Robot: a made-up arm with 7 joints. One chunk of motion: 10 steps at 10 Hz.
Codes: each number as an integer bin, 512 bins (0 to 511) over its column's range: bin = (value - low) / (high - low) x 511, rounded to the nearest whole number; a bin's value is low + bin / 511 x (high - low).
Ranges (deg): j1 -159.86..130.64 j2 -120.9..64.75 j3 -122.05..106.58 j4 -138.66..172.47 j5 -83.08..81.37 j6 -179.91..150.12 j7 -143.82..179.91
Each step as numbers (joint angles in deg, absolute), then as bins.
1 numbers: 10.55 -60.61 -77.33 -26.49 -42.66 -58.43 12.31
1 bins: 300 166 100 184 126 188 246
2 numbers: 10.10 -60.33 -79.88 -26.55 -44.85 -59.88 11.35
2 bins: 299 167 94 184 119 186 245
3 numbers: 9.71 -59.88 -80.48 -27.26 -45.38 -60.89 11.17
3 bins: 298 168 93 183 117 184 245
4 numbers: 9.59 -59.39 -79.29 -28.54 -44.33 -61.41 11.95
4 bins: 298 169 96 181 120 183 246
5 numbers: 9.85 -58.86 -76.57 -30.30 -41.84 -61.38 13.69
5 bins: 299 171 102 178 128 184 249
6 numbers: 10.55 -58.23 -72.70 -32.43 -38.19 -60.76 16.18
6 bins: 300 172 110 174 139 184 253
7 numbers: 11.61 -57.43 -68.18 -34.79 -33.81 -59.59 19.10
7 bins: 302 175 120 171 153 186 257
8 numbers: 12.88 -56.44 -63.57 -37.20 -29.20 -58.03 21.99
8 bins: 304 177 131 167 167 189 262
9 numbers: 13.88 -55.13 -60.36 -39.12 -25.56 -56.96 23.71
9 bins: 306 181 138 163 179 190 264
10 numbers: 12.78 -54.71 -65.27 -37.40 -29.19 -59.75 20.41
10 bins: 304 182 127 166 167 186 259
